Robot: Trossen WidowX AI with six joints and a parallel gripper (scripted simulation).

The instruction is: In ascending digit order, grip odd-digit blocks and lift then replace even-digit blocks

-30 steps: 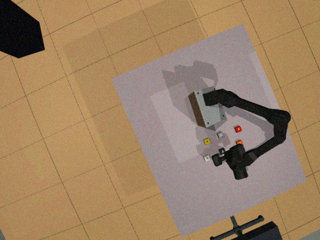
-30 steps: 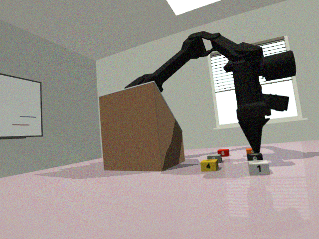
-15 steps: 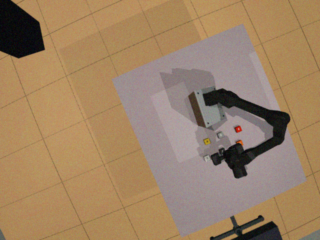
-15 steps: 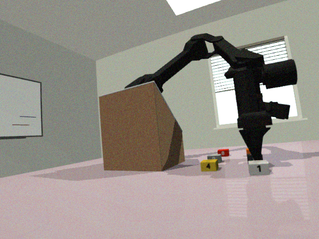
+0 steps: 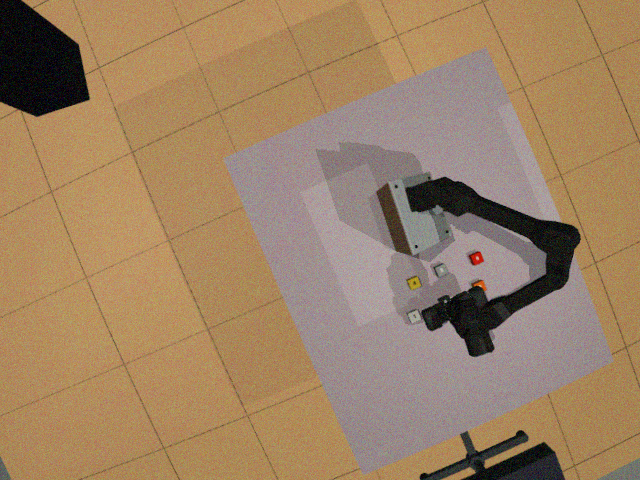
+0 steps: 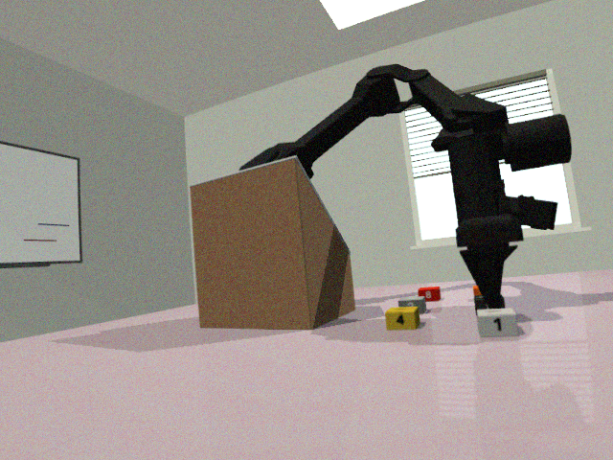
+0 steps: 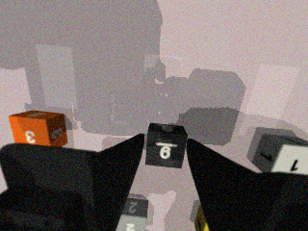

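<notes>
The black 9 block is right at my gripper tip. From my gripper tip the other things lie so: grey 2 block (100 mm behind, 10 mm to the left); then orange 3 block (20 mm behind, 110 mm to the left); then white 1 block (10 mm ahead, 100 mm to the right).
</notes>
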